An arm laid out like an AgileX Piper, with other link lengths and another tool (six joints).
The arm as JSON. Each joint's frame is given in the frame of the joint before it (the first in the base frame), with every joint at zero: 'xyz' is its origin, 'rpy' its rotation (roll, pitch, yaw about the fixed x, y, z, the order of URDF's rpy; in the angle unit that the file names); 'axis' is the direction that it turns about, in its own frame. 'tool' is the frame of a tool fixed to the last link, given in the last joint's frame.
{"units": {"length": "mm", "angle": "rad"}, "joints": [
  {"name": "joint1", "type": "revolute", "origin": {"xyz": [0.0, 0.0, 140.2], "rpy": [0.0, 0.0, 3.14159]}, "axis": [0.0, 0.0, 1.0]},
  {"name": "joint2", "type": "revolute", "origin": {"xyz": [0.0, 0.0, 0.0], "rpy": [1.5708, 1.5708, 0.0]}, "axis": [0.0, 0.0, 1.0]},
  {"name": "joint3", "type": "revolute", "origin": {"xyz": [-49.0, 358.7, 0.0], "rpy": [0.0, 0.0, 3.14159]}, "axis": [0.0, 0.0, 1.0]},
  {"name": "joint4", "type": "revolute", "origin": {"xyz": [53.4, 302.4, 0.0], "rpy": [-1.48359, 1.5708, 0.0]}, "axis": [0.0, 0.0, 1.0]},
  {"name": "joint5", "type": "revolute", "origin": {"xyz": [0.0, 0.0, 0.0], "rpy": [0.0, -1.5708, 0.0]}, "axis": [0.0, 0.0, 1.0]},
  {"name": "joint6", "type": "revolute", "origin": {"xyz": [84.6, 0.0, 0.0], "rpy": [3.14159, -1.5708, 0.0]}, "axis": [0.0, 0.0, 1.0]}
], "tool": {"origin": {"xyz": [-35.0, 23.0, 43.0], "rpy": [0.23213, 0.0, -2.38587]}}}
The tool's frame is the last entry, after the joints.
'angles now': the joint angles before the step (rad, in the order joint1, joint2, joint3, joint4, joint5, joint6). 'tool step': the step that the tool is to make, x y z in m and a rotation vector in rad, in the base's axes. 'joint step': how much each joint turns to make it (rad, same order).
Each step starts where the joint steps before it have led.
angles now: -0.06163 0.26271 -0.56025 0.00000 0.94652 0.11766
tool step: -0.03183 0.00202 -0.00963 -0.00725 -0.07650 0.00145
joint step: -0.00002 -0.14735 0.02795 0.00001 0.04260 -0.00292
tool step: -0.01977 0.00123 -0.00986 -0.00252 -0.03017 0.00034
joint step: 0.00004 -0.09322 0.01477 -0.00004 0.04819 -0.00070
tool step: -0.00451 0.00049 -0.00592 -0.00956 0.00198 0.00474
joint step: -0.00004 -0.02812 0.01154 0.00005 0.01797 -0.01081
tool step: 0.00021 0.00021 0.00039 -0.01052 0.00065 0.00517
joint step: 0.00005 0.00001 0.00001 -0.00005 -0.00002 -0.01169
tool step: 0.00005 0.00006 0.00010 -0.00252 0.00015 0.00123
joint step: -0.00007 0.00002 -0.00002 0.00006 0.00000 -0.00287
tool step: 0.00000 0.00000 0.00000 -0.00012 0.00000 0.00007
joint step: 0.00003 -0.00002 0.00001 -0.00002 0.00000 -0.00011
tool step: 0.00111 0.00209 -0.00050 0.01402 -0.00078 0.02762
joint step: 0.01487 0.00002 0.00000 0.02026 -0.00001 -0.00300
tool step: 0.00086 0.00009 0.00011 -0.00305 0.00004 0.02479
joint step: 0.02329 -0.00003 0.00000 0.00001 0.00002 -0.00340
